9 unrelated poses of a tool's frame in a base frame.
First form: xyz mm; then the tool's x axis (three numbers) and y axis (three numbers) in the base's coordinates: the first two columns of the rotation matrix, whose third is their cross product.
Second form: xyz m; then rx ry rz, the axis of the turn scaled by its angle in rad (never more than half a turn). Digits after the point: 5 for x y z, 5 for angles.
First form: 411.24 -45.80 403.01 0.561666 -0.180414 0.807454 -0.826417 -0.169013 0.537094
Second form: 0.41124 -0.04580 0.40301 1.67314 -0.85307 0.71767
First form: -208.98 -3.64 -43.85 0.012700 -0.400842 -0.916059 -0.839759 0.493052 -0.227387
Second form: -0.20898 -0.00364 -0.04385 -1.09482 1.59792 0.48075
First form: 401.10 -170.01 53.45 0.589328 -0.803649 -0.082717 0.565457 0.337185 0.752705
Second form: 0.40110 -0.17001 0.05345 0.82913 -0.32970 -0.91320
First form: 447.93 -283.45 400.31 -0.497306 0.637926 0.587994 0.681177 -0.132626 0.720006
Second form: 0.44793 -0.28345 0.40031 -1.55485 -2.04304 -1.74285
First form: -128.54 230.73 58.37 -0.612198 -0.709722 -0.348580 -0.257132 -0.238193 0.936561
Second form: -0.12854 0.23073 0.05837 1.15772 -1.68916 -1.91532
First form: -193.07 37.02 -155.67 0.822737 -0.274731 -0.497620 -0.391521 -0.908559 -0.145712
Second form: -0.19307 0.03702 -0.15567 -2.76445 0.51356 0.70122
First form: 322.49 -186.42 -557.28 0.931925 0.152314 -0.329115 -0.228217 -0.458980 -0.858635
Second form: 0.32249 -0.18642 -0.55728 -2.00047 0.05454 0.43903
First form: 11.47 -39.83 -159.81 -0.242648 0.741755 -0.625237 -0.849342 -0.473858 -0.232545
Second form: 0.01147 -0.03983 -0.15981 -0.84058 0.18600 1.89130
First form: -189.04 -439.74 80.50 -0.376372 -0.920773 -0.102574 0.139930 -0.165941 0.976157
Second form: -0.18904 -0.43974 0.08050 0.97709 -1.27526 -1.66326
